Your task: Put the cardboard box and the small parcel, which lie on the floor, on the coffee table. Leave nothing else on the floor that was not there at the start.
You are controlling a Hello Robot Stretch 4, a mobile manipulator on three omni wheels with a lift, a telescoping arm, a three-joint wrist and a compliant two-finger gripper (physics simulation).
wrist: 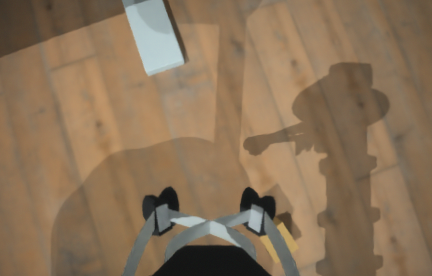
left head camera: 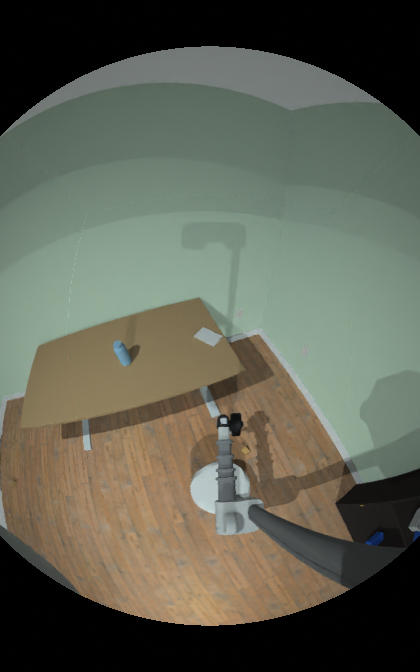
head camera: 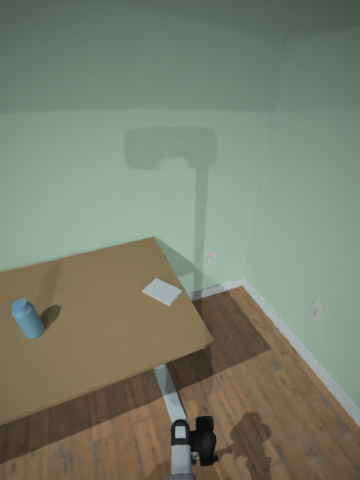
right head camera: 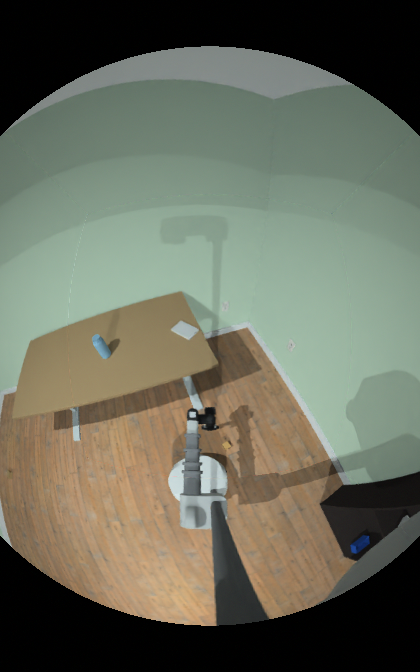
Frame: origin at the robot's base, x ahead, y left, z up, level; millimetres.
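Where they show: gripper, fingertip midpoint: (wrist: 209, 202).
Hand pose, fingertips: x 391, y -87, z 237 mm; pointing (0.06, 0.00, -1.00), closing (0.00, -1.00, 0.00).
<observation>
Each offset is from my fingertips to the centre of the thing. Level surfaces: height alone.
A small yellow-tan box @(dy -128, dx -103, dz -239 mm) (left head camera: 245, 450) (right head camera: 226, 444) (wrist: 287, 235) lies on the floor beside the robot's base; I cannot tell which task item it is. In the wrist view it is at the lower right, partly behind the right finger. My gripper (wrist: 209, 202) points down above the floor, open, with its fingers apart and nothing between them. In the head views its fingertips are hidden. A wide brown-topped table @(dz +456 mm) (head camera: 100, 370) (left head camera: 165, 380) (right head camera: 145, 370) with pale legs stands by the wall. No larger cardboard box can be made out.
A blue bottle @(dy +647, dx +305, dz +539 mm) (head camera: 29, 320) (left head camera: 122, 353) (right head camera: 101, 346) and a white flat item @(dy +152, dx +506, dz +461 mm) (head camera: 162, 291) (left head camera: 208, 336) (right head camera: 185, 330) are on the table. A pale table foot (wrist: 157, 42) lies ahead. Dark furniture (left head camera: 370, 520) (right head camera: 345, 525) with a blue object (right head camera: 360, 544) stands at the right.
</observation>
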